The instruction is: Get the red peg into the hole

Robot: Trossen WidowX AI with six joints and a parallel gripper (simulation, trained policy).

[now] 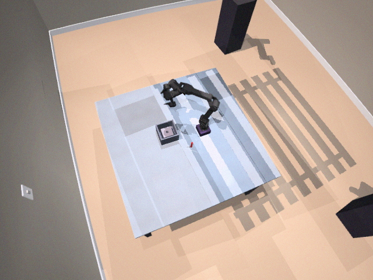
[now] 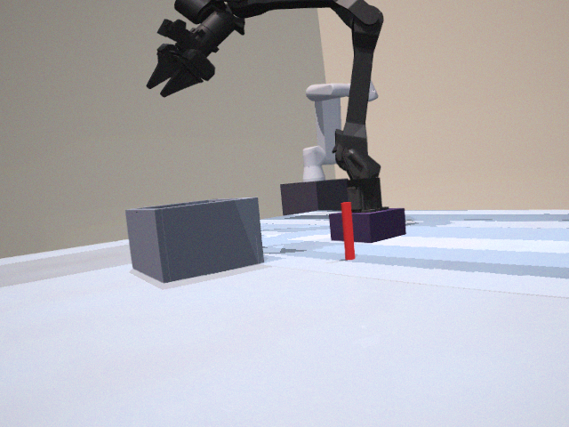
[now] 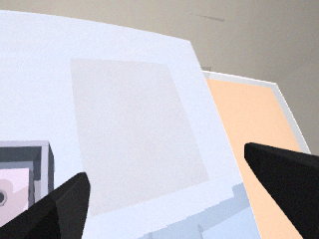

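Right now the red peg is 9 cm behind my gripper tip, 36 cm to the left of it and 28 cm below it. The rest, counted from my gripper tip: pale plate 4 cm ahead, 16 cm to the left, 27 cm below; grey box 4 cm ahead, 16 cm to the left, 29 cm below.
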